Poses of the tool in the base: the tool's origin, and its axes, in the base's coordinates. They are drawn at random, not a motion.
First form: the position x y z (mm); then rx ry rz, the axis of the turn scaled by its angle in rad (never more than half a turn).
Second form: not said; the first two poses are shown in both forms.
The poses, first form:
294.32 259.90 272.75 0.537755 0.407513 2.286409
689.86 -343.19 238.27 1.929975 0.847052 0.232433
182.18 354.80 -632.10 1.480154 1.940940 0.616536
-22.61 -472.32 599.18 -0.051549 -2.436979 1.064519
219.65 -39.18 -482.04 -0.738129 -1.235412 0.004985
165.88 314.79 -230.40 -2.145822 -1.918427 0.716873
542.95 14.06 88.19 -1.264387 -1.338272 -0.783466
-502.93 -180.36 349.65 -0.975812 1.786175 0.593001
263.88 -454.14 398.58 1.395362 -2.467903 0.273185
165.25 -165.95 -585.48 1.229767 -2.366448 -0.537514
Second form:
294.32 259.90 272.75 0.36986 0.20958 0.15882 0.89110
689.86 -343.19 238.27 0.48867 0.79409 0.34852 0.09564
182.18 354.80 -632.10 0.30697 0.55954 0.73373 0.23307
-22.61 -472.32 599.18 0.23856 -0.01882 -0.88976 0.38867
219.65 -39.18 -482.04 0.75209 -0.33803 -0.56576 0.00228
165.88 314.79 -230.40 0.08754 -0.72063 -0.64426 0.24075
542.95 14.06 88.19 0.53994 -0.53189 -0.56297 -0.32958
-502.93 -180.36 349.65 0.48888 -0.40154 0.73499 0.24401
263.88 -454.14 398.58 0.14617 0.48465 -0.85717 0.09488
165.25 -165.95 -585.48 0.20898 0.44205 -0.85064 -0.19321

